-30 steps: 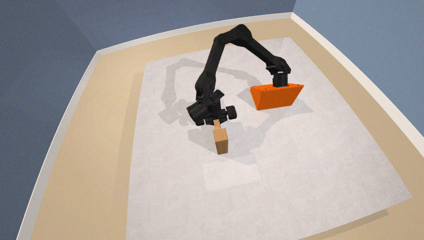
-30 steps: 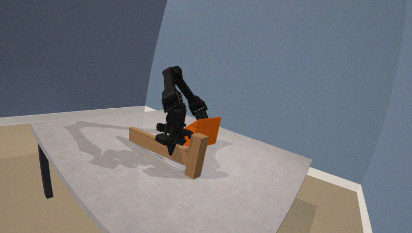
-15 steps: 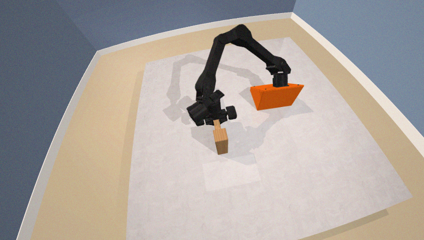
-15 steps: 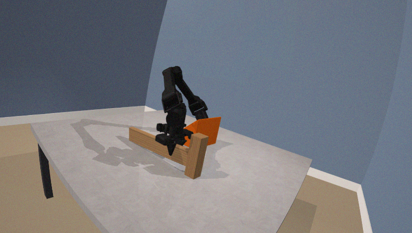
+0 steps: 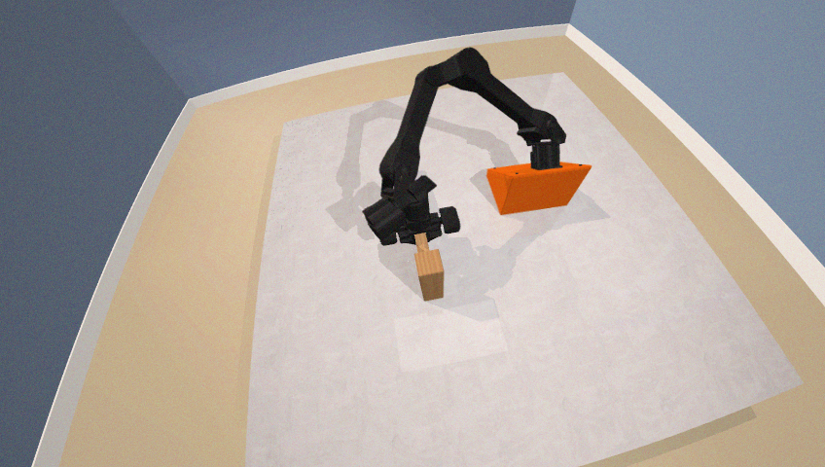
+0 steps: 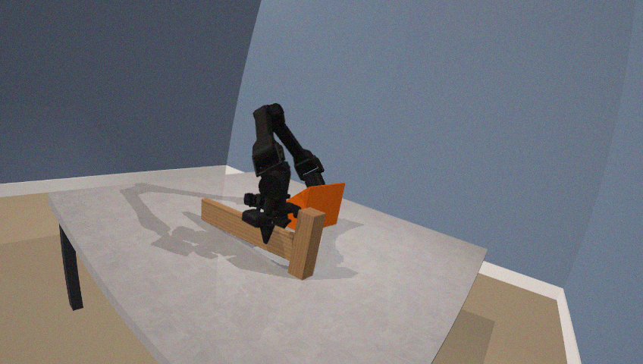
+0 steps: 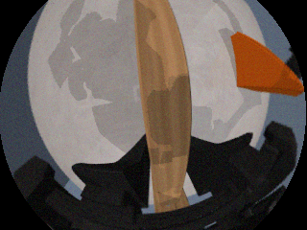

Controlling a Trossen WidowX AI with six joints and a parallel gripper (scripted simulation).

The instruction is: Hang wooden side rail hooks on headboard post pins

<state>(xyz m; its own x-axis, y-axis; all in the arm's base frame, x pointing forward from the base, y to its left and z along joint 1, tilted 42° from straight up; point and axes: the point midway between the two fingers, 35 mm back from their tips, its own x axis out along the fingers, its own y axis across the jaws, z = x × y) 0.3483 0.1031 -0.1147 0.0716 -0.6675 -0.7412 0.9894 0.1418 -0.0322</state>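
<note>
Now: gripper tip 11 cm to the right of the headboard post, 5 cm below it and 2 cm past it.
</note>
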